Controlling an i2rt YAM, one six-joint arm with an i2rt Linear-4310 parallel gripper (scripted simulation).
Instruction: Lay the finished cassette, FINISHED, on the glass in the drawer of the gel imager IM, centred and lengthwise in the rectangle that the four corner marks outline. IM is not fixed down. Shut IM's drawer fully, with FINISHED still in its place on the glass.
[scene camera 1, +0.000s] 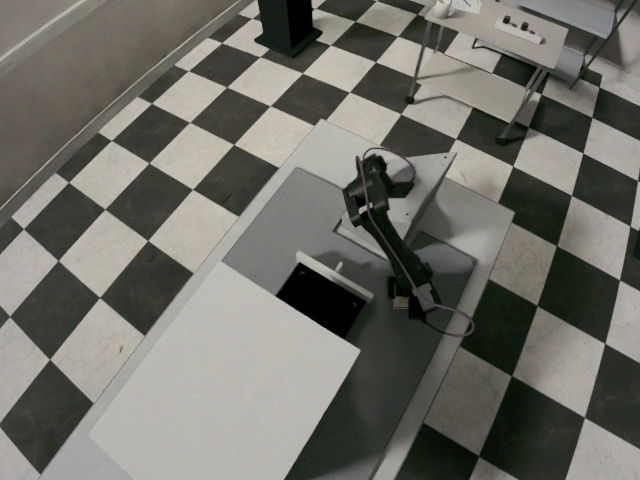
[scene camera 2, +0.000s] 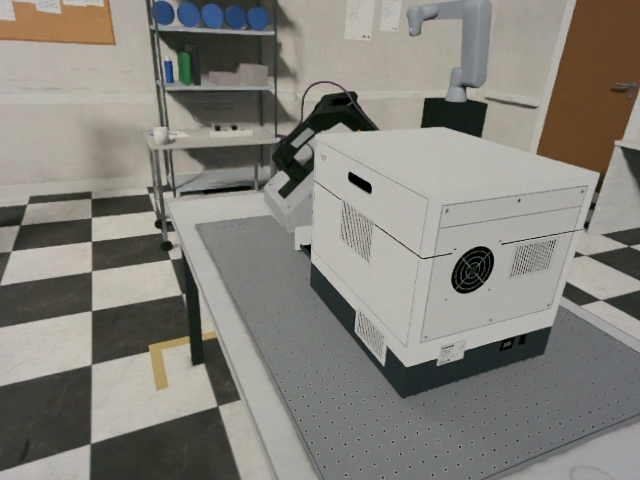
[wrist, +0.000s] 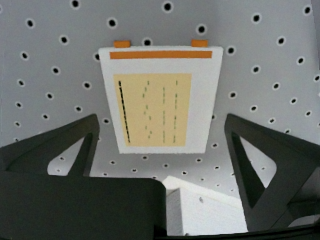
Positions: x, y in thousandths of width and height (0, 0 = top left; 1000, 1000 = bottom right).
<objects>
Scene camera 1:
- gel imager: 374, 786
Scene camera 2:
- gel imager: 695, 534
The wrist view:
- my gripper: 505, 502
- cassette: 505, 410
</objects>
